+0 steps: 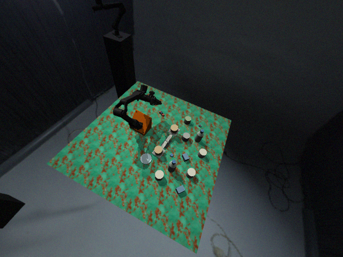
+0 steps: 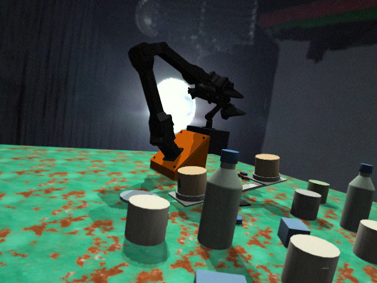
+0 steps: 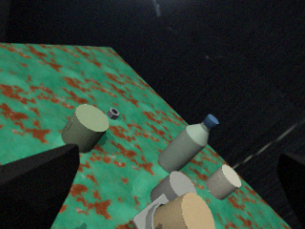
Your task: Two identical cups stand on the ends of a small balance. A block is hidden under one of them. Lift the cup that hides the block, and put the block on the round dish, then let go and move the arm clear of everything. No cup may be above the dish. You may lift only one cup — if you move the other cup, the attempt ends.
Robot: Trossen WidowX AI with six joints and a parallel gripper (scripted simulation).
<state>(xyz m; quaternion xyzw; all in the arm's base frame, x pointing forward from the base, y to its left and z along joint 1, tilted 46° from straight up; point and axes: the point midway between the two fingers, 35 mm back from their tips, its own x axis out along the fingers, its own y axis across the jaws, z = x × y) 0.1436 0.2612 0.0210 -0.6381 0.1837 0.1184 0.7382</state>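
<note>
Right now the small grey block is 140 mm ahead of my gripper tip, 340 mm to the right of it and 240 mm below it. The rest, counted from my gripper tip: round pale dish 60 mm ahead, 430 mm to the right, 280 mm below; then small blue disc 250 mm ahead, 310 mm to the right, 280 mm below; then tiny red toy car 30 mm behind, 120 mm to the left, 270 mm below.
</note>
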